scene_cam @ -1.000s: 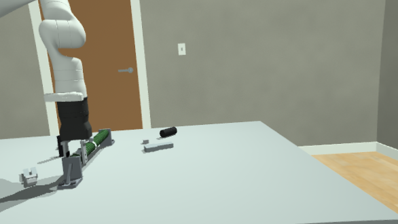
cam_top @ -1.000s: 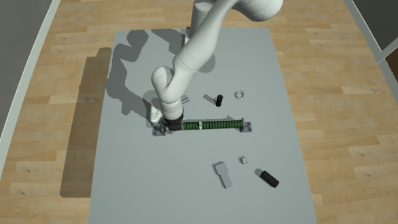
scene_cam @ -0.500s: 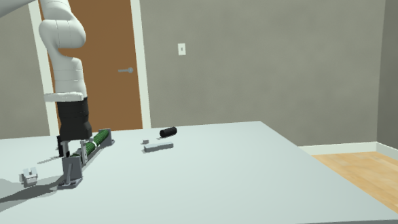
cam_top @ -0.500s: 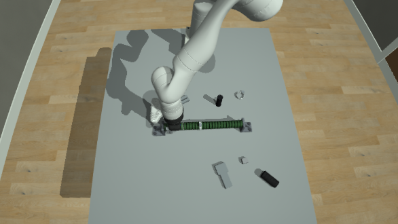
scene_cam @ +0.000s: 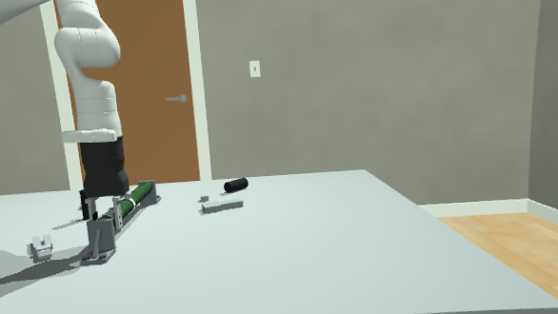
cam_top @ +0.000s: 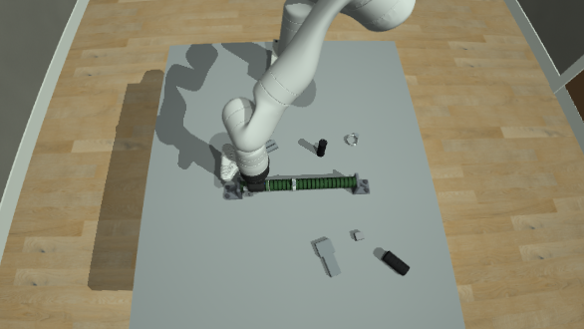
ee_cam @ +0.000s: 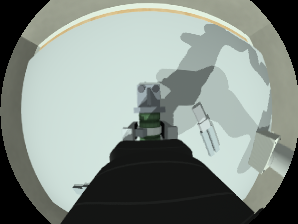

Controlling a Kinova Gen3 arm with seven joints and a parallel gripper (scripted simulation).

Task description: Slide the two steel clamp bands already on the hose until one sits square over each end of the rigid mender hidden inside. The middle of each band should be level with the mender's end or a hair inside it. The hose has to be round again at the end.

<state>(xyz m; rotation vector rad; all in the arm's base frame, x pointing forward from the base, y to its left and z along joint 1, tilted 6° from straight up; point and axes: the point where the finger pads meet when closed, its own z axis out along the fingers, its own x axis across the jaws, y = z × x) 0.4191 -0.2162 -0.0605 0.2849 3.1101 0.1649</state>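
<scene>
The grey stepped tool is 120 mm behind my hand, 40 mm to the left of it and 50 mm below it. Also, from my hand: small grey cube (200 mm ahead, 280 mm to the left, 50 mm below); black cylinder (80 mm behind, 240 mm to the left, 20 mm below).
</scene>
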